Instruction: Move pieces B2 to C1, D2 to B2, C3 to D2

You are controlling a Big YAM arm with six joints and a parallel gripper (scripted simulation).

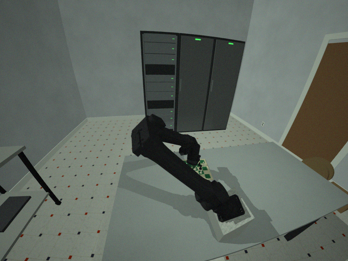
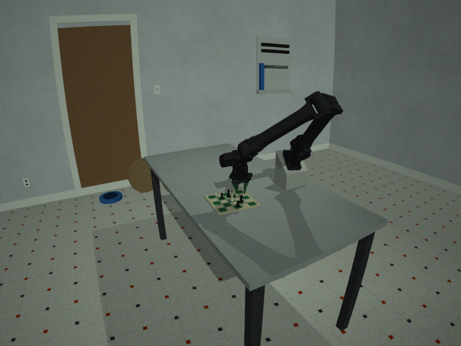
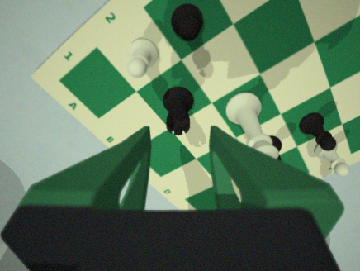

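The tall white piece lies 3 cm to the right of my hand, 3 cm ahead of it and 2 cm below it. The rest, counted from my hand: chessboard 5 cm below, 4 cm ahead, 3 cm to the right.
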